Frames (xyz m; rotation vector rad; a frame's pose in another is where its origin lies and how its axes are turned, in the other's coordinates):
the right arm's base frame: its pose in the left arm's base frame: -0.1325 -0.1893 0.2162 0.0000 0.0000 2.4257
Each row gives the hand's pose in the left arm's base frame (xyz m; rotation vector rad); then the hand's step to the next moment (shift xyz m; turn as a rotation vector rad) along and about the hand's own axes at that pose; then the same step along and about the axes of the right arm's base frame.
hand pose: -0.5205 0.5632 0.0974 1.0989 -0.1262 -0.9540
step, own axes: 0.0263 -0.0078 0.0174 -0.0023 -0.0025 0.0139
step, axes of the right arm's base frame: -0.0226 0.0223 -0.0069 0.0022 0.0130 0.0056
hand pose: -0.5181 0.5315 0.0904 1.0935 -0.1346 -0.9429
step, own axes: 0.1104 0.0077 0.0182 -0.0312 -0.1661 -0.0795
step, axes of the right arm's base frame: -0.1068 0.0260 -0.0223 0.0932 0.0067 -0.1617
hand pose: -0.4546 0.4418 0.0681 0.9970 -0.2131 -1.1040
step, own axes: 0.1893 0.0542 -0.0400 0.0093 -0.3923 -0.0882
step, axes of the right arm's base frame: -0.1967 -0.0014 -0.0409 0.1533 0.1226 -0.3510
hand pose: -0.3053 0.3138 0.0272 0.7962 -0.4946 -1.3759
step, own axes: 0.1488 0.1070 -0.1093 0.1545 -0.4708 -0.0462
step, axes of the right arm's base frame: -0.2119 -0.0219 -0.0120 0.0998 0.2760 -0.4019
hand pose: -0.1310 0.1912 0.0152 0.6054 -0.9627 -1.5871
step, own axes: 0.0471 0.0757 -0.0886 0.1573 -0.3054 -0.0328
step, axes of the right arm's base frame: -0.1233 -0.0123 0.0213 0.0367 0.2287 -0.2558
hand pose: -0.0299 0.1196 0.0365 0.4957 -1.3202 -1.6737
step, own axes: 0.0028 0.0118 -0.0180 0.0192 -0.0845 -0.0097
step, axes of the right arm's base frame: -0.0210 -0.0021 0.0052 0.0138 0.0399 -0.0763
